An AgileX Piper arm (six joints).
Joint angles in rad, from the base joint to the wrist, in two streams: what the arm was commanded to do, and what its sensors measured. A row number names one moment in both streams.
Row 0, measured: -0.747 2.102 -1.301 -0.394 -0.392 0.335
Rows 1 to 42, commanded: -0.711 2.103 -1.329 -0.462 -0.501 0.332; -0.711 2.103 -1.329 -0.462 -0.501 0.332; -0.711 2.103 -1.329 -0.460 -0.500 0.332; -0.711 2.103 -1.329 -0.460 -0.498 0.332; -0.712 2.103 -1.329 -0.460 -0.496 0.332; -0.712 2.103 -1.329 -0.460 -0.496 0.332; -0.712 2.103 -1.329 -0.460 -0.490 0.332; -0.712 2.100 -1.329 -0.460 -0.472 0.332; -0.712 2.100 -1.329 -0.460 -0.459 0.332; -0.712 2.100 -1.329 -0.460 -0.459 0.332; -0.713 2.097 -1.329 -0.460 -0.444 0.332; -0.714 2.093 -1.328 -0.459 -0.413 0.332; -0.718 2.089 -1.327 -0.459 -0.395 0.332; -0.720 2.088 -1.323 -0.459 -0.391 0.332; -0.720 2.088 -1.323 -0.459 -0.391 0.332; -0.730 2.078 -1.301 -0.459 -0.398 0.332; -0.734 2.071 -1.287 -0.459 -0.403 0.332; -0.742 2.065 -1.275 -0.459 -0.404 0.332; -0.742 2.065 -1.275 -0.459 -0.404 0.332; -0.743 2.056 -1.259 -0.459 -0.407 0.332; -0.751 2.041 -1.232 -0.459 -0.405 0.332; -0.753 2.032 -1.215 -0.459 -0.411 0.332; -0.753 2.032 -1.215 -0.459 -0.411 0.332; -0.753 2.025 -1.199 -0.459 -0.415 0.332; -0.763 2.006 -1.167 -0.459 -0.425 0.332; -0.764 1.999 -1.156 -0.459 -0.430 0.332; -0.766 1.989 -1.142 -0.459 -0.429 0.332; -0.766 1.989 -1.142 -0.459 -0.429 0.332; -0.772 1.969 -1.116 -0.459 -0.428 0.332; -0.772 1.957 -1.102 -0.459 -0.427 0.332; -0.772 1.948 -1.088 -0.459 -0.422 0.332; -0.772 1.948 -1.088 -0.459 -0.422 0.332; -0.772 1.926 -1.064 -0.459 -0.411 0.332; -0.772 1.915 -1.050 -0.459 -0.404 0.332; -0.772 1.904 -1.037 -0.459 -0.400 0.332; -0.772 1.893 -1.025 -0.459 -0.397 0.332; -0.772 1.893 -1.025 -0.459 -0.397 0.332; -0.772 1.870 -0.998 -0.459 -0.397 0.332; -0.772 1.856 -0.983 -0.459 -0.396 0.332; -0.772 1.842 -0.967 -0.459 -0.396 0.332; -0.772 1.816 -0.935 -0.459 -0.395 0.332; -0.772 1.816 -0.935 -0.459 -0.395 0.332
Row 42, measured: -0.767 1.859 -0.972 -0.450 -0.397 0.335
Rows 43 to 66, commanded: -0.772 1.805 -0.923 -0.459 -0.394 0.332; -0.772 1.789 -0.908 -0.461 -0.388 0.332; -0.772 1.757 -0.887 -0.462 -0.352 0.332; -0.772 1.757 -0.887 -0.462 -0.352 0.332; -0.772 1.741 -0.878 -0.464 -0.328 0.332; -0.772 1.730 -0.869 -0.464 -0.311 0.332; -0.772 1.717 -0.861 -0.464 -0.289 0.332; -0.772 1.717 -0.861 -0.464 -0.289 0.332; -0.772 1.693 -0.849 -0.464 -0.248 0.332; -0.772 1.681 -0.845 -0.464 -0.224 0.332; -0.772 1.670 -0.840 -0.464 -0.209 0.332; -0.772 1.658 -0.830 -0.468 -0.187 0.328; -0.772 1.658 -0.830 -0.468 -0.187 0.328; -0.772 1.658 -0.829 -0.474 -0.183 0.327; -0.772 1.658 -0.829 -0.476 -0.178 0.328; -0.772 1.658 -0.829 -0.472 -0.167 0.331; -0.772 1.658 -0.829 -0.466 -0.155 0.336; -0.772 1.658 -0.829 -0.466 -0.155 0.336; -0.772 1.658 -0.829 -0.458 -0.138 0.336; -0.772 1.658 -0.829 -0.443 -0.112 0.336; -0.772 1.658 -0.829 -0.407 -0.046 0.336; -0.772 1.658 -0.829 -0.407 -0.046 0.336; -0.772 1.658 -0.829 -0.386 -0.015 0.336; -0.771 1.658 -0.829 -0.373 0.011 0.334
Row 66, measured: -0.767 1.669 -0.833 -0.421 -0.072 0.335
